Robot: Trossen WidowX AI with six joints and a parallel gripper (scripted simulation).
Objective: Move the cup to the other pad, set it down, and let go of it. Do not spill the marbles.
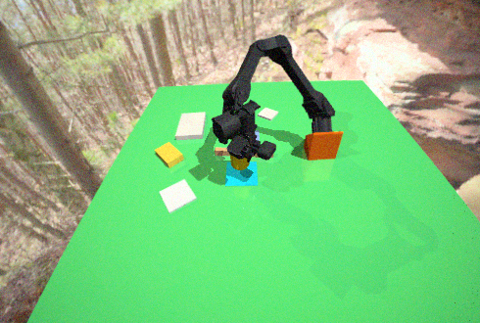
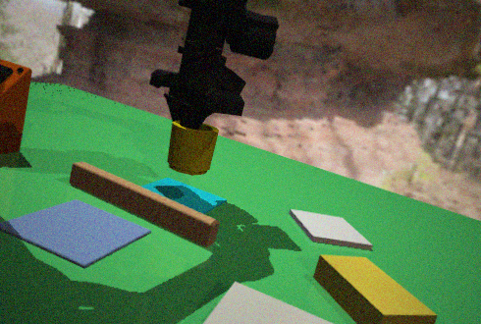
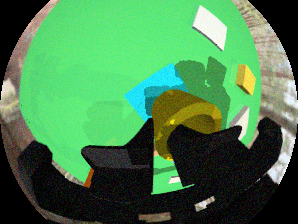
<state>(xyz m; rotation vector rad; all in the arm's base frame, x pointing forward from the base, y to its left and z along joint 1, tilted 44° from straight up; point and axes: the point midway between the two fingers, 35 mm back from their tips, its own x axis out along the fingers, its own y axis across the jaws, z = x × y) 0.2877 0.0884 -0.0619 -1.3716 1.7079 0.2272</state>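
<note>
Right now my gripper tip is 9 cm above the cyan pad, 2 cm short of it and 1 cm to the left of it. The rest, counted from my gripper tip: yellow cup (2 cm to the right, 2 cm ahead); brown wooden bar (11 cm to the right, 7 cm below, 1 cm ahead); blue-grey pad (21 cm to the right, 9 cm below).
</note>
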